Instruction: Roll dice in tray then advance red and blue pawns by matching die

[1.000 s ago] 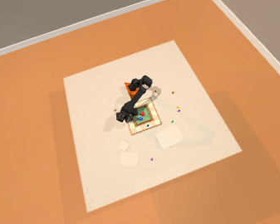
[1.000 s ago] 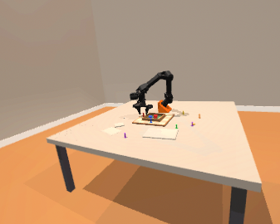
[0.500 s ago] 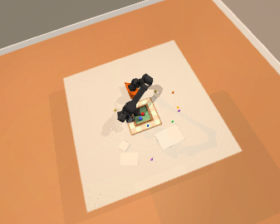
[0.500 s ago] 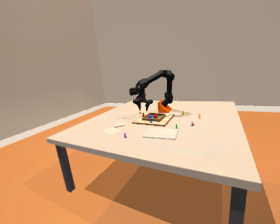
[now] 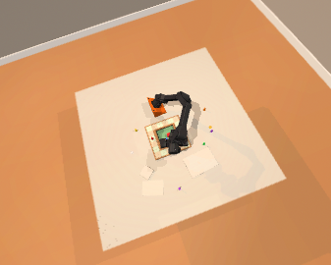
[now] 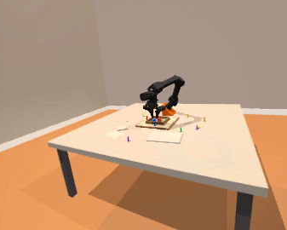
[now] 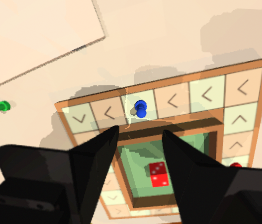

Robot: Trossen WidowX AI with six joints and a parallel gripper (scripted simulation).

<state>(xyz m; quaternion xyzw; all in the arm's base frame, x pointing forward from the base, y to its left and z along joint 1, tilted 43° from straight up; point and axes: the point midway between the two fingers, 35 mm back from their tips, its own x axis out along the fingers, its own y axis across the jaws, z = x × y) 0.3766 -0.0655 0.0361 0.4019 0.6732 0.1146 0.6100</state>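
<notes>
Now: the blue pawn 5 cm below my gripper tip. Round my gripper tip: green tray 11 cm behind, 7 cm below, 1 cm to the right; then green pawn 21 cm to the left, 7 cm ahead, 6 cm below; then red pawn 15 cm behind, 12 cm to the right, 5 cm below.
</notes>
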